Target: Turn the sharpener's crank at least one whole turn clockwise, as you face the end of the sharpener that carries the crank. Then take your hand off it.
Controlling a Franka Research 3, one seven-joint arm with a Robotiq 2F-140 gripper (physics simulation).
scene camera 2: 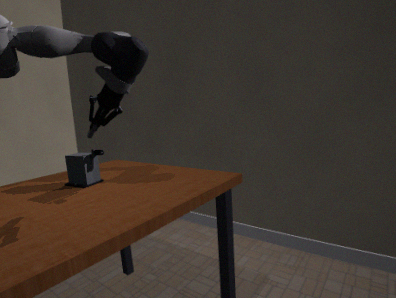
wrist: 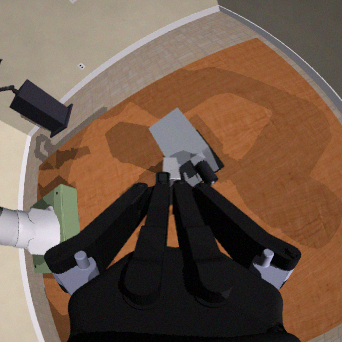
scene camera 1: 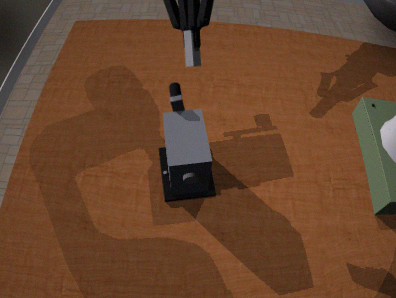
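The sharpener (scene camera 1: 186, 136) (scene camera 2: 77, 170) (wrist: 176, 131) is a grey box on a black base, standing upright on the table. Its crank has a black handle (scene camera 1: 175, 90) (scene camera 2: 98, 152) (wrist: 206, 171) that sticks out from one end, near the height of the box's top. My gripper (scene camera 1: 192, 56) (scene camera 2: 90, 134) (wrist: 169, 167) is shut with nothing between its fingers. In the scene camera 2 view its tips hang above the sharpener and the handle, with a visible gap. In the wrist view the tips overlap the box's near edge, beside the handle, and hide part of the crank.
The wooden table (scene camera 1: 100, 45) (scene camera 2: 195, 187) (wrist: 250, 60) carries shadows of the arm. A green block (scene camera 1: 379, 165) (wrist: 68, 200) with a white part on it stands to one side. A dark box (wrist: 40, 106) shows beyond the table in the wrist view.
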